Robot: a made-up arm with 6 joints. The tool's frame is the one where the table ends. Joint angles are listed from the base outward.
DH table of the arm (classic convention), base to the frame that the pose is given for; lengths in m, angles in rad. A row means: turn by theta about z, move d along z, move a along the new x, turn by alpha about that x. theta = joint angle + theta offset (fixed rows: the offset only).
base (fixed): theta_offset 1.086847; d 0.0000; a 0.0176; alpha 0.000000
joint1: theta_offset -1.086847; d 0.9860; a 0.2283; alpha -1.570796
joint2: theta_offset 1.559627; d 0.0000; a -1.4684; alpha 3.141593
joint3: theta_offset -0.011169; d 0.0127; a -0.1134; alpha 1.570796
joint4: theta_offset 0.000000; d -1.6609; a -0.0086; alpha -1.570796
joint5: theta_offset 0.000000; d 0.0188; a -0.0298; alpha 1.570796
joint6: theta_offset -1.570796; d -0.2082; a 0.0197; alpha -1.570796
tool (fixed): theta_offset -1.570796; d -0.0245; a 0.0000; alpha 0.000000
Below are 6 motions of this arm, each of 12 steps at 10 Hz.
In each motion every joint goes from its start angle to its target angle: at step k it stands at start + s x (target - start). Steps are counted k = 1, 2, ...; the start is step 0. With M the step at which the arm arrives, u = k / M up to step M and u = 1 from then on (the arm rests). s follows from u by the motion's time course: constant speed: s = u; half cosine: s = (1 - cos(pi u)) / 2; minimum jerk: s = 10 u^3 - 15 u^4 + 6 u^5.
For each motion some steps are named. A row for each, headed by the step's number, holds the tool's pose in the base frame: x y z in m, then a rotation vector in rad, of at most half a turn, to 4 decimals.
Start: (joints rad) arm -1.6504 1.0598 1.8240 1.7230 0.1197 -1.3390
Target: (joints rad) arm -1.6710 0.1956 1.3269 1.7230 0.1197 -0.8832
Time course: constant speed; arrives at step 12
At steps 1, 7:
1: -0.1271 -2.6331 3.2321 2.0056 1.7448 -1.2610
7: -0.0851 -1.9039 3.8581 2.0345 1.4599 -1.6276

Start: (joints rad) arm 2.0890 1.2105 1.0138 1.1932 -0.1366 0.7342
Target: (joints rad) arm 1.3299 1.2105 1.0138 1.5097 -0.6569 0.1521
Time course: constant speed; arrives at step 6
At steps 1, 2, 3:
1: -1.3010 3.2105 1.2533 -1.1715 0.6551 -1.3624
2: -0.8718 3.3530 1.2501 -1.1463 0.8149 -1.5420
3: -0.4273 3.4375 1.2489 -1.0967 0.9900 -1.7103

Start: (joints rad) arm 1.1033 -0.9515 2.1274 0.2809 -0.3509 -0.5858
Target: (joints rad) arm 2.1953 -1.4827 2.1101 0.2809 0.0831 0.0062
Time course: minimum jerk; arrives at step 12
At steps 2, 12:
2: -1.1608 -2.6093 1.7702 -0.4540 0.1551 1.2662
12: 1.6546 -2.2866 0.1152 0.7465 0.0153 2.1685

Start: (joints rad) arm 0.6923 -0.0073 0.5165 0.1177 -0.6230 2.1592
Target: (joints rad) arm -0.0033 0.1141 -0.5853 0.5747 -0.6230 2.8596
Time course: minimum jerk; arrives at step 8
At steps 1, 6, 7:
1: 1.4334 1.1239 3.3402 -0.4753 1.0406 -2.3781
6: 1.9253 0.0529 1.4821 1.5897 0.4025 2.5052
7: 1.8308 -0.0690 1.3236 1.7299 0.5028 2.3906

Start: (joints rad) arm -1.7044 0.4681 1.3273 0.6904 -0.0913 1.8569
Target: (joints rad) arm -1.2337 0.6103 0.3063 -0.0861 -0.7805 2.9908
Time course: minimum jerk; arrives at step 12
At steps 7, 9, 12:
7: 0.4441 -2.7743 2.4393 0.0924 -0.5969 1.5226
9: 0.7701 -2.7051 1.8657 0.6291 -0.8293 1.5940
12: 0.8930 -2.6164 1.6327 0.8615 -0.9236 1.6262

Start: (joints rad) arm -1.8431 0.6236 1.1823 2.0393 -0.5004 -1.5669
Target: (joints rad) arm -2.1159 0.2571 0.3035 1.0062 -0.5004 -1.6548
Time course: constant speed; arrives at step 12
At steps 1, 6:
1: -0.7797 -2.4361 3.2833 2.6831 0.9407 -0.8975
6: -1.0735 -2.3223 3.0255 2.6801 0.9389 -0.2231

